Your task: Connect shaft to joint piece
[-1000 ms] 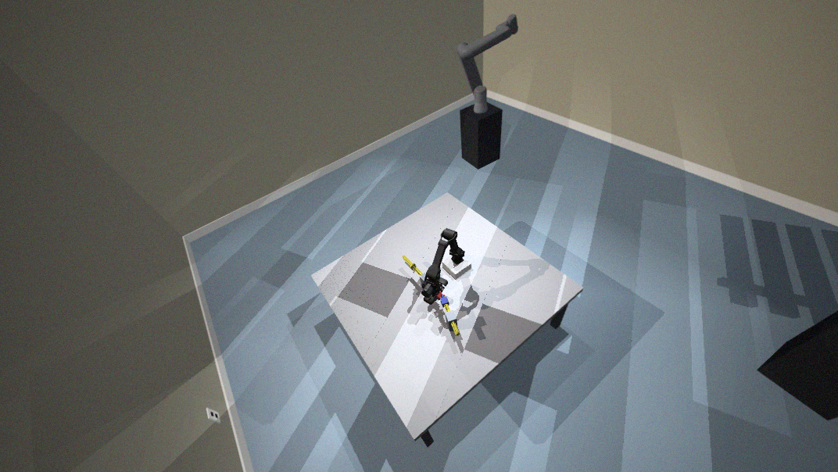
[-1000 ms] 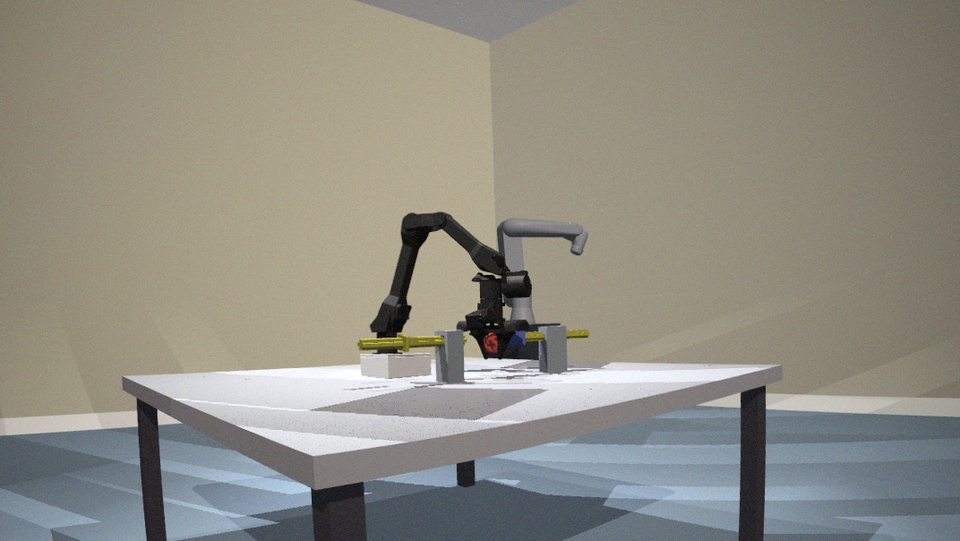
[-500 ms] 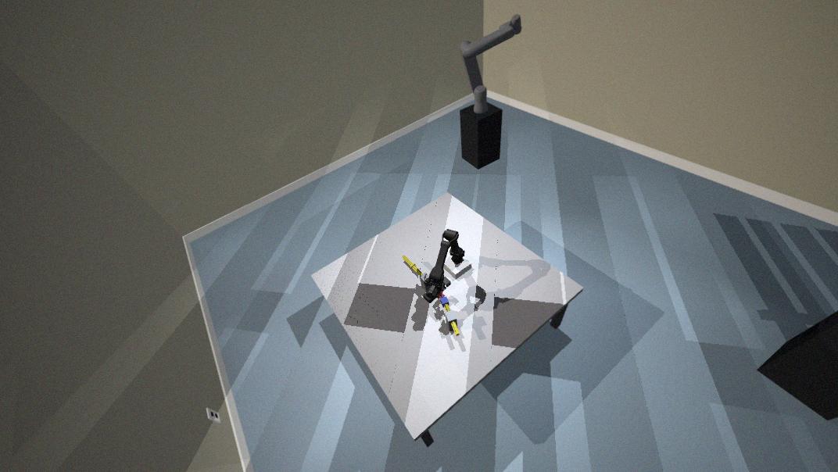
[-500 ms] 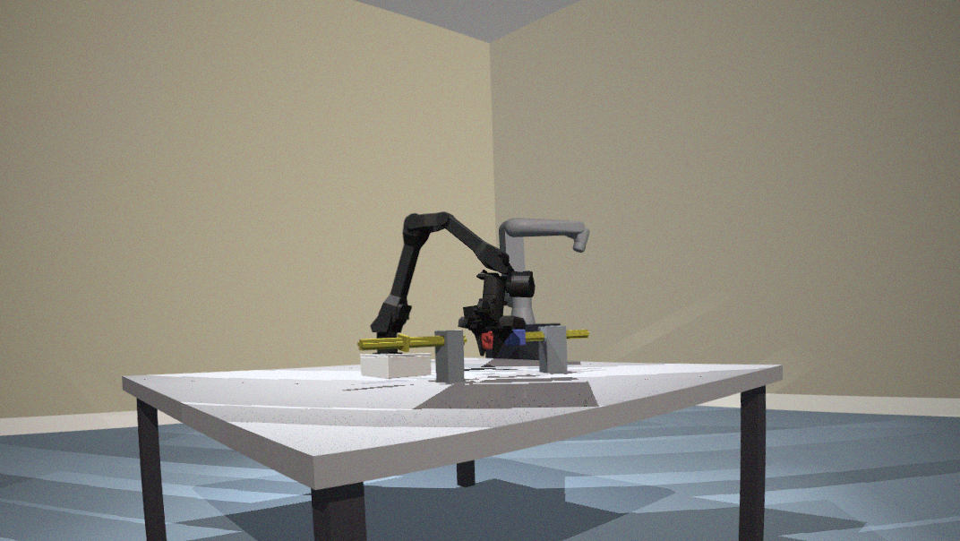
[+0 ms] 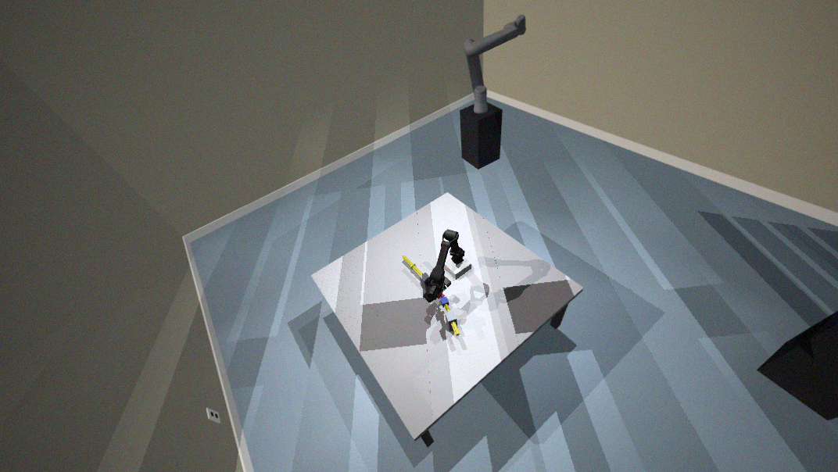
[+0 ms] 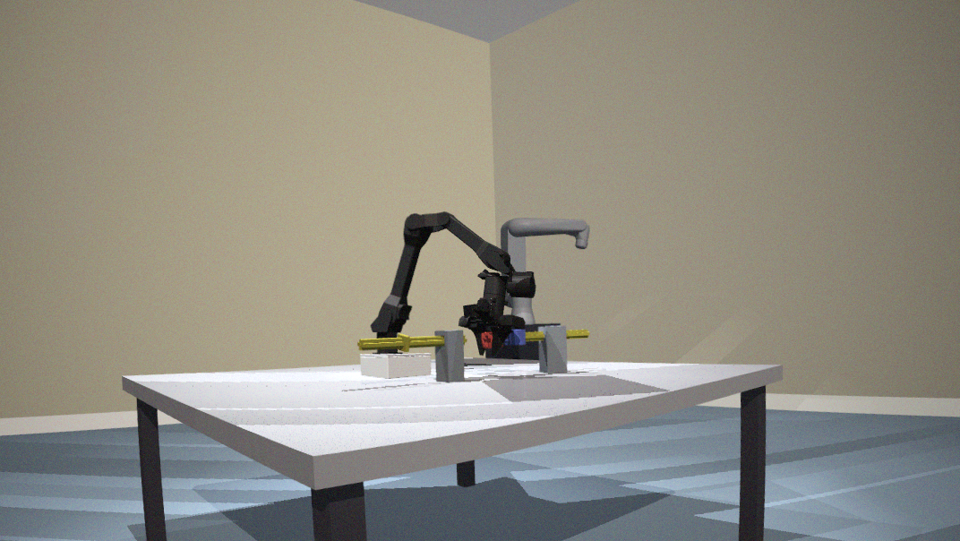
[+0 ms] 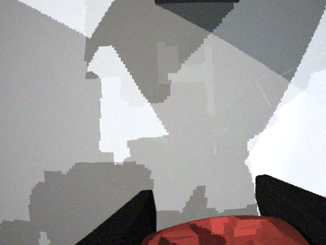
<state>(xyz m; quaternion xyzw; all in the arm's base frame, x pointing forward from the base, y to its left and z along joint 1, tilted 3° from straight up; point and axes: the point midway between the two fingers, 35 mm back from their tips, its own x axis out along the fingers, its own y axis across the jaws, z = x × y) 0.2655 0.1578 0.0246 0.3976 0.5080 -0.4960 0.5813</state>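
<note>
The red square joint piece is 4 cm above my gripper tip and 2 cm to the left of it.
</note>
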